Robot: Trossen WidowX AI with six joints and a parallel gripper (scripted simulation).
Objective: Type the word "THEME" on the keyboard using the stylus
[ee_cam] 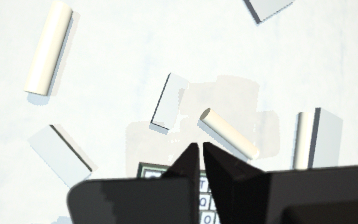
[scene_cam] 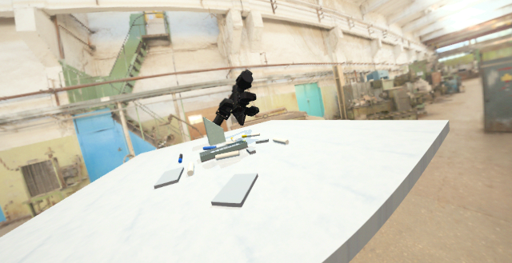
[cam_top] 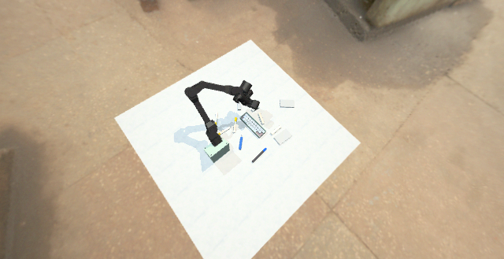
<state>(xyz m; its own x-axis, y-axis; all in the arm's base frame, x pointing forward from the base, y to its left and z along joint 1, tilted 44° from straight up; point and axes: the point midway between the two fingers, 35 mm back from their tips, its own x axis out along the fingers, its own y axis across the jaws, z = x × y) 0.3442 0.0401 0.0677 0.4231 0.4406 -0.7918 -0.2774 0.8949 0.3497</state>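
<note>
Right now my gripper tip is 20 cm past the blue stylus, 12 cm to the left of it and 10 cm above it. Also, from my gripper tip: grey block: 10 cm below, 9 cm to the left, 4 cm behind.
</note>
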